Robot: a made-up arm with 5 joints. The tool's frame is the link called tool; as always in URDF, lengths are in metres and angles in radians. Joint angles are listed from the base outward. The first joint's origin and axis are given. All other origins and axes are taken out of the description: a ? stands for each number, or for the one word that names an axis. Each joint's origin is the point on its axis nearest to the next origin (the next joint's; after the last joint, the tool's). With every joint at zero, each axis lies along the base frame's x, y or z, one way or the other. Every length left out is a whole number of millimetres.
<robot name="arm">
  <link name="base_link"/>
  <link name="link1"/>
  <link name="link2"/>
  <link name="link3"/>
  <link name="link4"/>
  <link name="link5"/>
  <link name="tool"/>
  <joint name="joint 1" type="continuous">
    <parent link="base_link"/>
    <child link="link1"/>
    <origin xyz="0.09 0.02 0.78"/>
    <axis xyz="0 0 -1"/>
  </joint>
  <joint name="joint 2" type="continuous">
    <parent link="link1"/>
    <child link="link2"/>
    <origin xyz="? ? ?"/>
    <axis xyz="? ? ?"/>
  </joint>
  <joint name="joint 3" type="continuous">
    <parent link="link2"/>
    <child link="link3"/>
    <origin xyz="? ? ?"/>
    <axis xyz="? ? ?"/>
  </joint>
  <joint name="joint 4" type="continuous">
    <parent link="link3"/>
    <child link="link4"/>
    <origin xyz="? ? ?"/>
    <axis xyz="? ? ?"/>
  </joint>
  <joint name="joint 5" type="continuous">
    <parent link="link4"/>
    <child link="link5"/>
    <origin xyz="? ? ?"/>
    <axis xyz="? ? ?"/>
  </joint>
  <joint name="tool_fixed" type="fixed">
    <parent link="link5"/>
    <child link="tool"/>
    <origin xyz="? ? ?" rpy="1.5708 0 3.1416"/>
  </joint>
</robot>
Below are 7 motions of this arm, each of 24 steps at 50 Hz.
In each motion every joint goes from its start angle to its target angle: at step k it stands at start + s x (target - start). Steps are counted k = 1, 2, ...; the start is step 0. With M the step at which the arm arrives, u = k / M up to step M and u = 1 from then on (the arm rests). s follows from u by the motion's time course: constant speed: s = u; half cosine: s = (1 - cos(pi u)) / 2; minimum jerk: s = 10 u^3 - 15 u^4 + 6 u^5.
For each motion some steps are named. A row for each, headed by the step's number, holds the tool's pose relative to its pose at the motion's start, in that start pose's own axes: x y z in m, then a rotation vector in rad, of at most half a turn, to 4 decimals.
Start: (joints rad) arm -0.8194 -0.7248 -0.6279 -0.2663 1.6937
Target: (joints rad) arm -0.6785 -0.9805 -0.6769 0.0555 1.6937
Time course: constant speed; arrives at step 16
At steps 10, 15, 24:
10: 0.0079 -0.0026 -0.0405 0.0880 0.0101 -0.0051
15: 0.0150 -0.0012 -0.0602 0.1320 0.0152 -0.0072
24: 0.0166 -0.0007 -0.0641 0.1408 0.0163 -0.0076

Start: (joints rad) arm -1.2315 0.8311 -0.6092 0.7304 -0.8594
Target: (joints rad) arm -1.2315 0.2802 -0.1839 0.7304 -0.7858
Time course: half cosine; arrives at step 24
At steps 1, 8, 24:
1: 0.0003 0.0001 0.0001 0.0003 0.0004 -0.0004
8: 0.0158 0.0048 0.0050 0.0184 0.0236 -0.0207
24: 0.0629 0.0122 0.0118 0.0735 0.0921 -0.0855

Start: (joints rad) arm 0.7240 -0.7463 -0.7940 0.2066 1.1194
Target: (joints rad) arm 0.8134 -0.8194 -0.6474 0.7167 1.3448
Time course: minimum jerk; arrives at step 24
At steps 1, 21, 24:
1: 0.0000 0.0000 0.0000 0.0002 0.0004 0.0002
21: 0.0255 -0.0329 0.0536 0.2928 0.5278 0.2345
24: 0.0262 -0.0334 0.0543 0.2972 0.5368 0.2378

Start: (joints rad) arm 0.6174 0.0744 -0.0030 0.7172 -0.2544
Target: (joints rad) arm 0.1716 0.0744 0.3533 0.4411 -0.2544
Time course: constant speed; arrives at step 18
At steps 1, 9, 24:
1: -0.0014 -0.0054 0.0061 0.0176 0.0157 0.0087
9: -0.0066 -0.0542 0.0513 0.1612 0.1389 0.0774
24: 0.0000 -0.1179 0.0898 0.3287 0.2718 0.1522

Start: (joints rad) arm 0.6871 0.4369 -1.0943 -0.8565 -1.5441
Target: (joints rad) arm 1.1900 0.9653 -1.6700 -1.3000 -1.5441
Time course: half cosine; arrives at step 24
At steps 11, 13, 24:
11: 0.0070 0.0556 -0.0021 0.2188 0.2127 0.0052
13: 0.0109 0.0716 0.0003 0.2842 0.2761 0.0159
24: 0.0296 0.1197 0.0171 0.4989 0.4827 0.0823

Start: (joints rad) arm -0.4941 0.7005 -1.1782 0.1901 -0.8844
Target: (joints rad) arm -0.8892 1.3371 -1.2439 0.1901 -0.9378
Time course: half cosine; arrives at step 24
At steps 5, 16, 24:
5: 0.0003 -0.0254 -0.0061 -0.0159 -0.0208 0.0679
16: 0.0469 -0.1843 -0.0385 -0.0611 -0.1500 0.4969
24: 0.0848 -0.2391 -0.0505 -0.0521 -0.1998 0.6618

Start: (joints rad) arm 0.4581 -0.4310 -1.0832 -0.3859 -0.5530
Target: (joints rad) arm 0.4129 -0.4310 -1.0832 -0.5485 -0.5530
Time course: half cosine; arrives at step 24
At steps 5, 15, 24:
5: -0.0008 0.0018 0.0012 -0.0044 0.0075 -0.0151
15: -0.0047 0.0123 0.0076 -0.0290 0.0490 -0.1018
24: -0.0063 0.0180 0.0108 -0.0415 0.0700 -0.1478

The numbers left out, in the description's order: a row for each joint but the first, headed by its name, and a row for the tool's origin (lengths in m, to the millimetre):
joint 2: xyz 0.05 0.06 0, axis 0 1 0
joint 3: xyz 0.02 0 0.09, axis 0 1 0
joint 4: xyz 0.17 0 0.03, axis 0 1 0
joint 5: xyz 0.11 0 -0.02, axis -1 0 0
tool: xyz 0 -0.01 -0.02

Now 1 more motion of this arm.
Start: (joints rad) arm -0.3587 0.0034 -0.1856 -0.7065 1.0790
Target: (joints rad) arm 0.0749 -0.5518 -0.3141 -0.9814 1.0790
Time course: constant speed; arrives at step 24
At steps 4, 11, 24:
4: -0.0080 0.0010 -0.0462 0.0596 -0.1601 -0.0393
11: -0.0069 0.0143 -0.1240 0.1793 -0.4282 -0.1280
24: 0.0377 0.0765 -0.2364 0.4412 -0.8741 -0.3653

